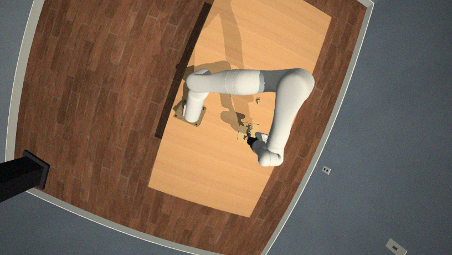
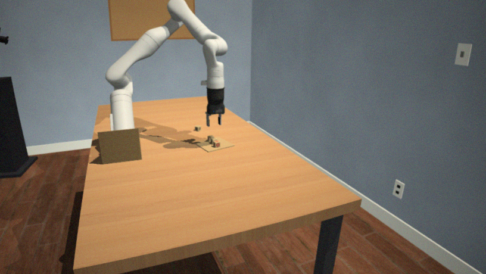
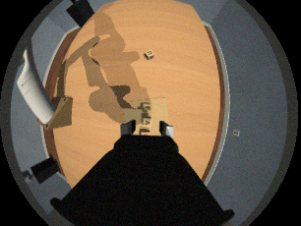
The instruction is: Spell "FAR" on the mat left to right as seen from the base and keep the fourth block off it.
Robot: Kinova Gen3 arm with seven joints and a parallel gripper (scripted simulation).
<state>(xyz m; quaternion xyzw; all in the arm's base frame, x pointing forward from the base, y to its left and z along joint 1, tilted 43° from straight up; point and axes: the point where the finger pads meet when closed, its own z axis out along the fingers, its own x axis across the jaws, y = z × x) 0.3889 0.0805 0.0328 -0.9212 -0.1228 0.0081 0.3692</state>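
Now: the tan mat 110 mm below my hand.
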